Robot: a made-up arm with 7 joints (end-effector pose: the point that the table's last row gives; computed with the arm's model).
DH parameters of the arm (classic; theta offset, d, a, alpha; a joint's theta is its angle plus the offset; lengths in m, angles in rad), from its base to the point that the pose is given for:
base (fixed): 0.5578 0 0.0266 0
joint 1: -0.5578 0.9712 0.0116 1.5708
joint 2: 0 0.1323 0.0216 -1.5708
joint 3: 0 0.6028 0.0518 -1.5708
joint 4: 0 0.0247 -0.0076 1.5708
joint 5: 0 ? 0.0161 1.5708
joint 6: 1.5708 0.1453 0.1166 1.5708
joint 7: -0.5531 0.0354 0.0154 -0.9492
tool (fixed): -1.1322 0.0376 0 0
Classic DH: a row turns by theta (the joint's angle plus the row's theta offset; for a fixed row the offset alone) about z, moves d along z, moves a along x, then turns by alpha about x.
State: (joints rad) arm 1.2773 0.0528 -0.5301 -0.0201 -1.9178 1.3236 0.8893
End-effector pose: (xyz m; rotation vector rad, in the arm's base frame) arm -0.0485 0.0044 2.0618 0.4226 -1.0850 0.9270
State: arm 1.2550 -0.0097 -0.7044 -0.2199 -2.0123 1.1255 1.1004
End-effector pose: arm -0.0898 0.0446 2.0378 0.5217 -1.3717 0.7689
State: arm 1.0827 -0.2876 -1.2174 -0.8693 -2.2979 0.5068 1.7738
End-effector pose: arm -0.1530 0.3677 1.7637 0.0495 -2.5338 0.9488
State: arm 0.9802 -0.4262 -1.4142 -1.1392 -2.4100 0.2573 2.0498
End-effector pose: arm -0.0766 0.4960 1.5612 0.4397 2.6995 -1.4108
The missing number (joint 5, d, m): 0.4063
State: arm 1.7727 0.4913 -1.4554 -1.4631 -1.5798 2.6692 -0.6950
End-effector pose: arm -0.0934 -0.1251 1.4587 -0.8057 -1.5144 -1.8829
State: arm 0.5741 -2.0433 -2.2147 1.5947 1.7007 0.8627 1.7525
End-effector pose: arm 0.7862 -0.2024 1.0356 1.9532 -1.2422 0.3914
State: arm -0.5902 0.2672 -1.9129 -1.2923 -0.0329 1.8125 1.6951
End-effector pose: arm 0.0733 0.3313 1.5784 -0.7338 0.4094 0.7643
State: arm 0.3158 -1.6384 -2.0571 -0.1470 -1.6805 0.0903 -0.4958
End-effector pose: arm 1.0903 0.4088 0.8010 -1.4494 -0.8532 -1.5505
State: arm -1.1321 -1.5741 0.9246 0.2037 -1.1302 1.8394 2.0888
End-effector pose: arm 0.3468 -1.0293 0.9973 2.0621 -1.5605 0.9287
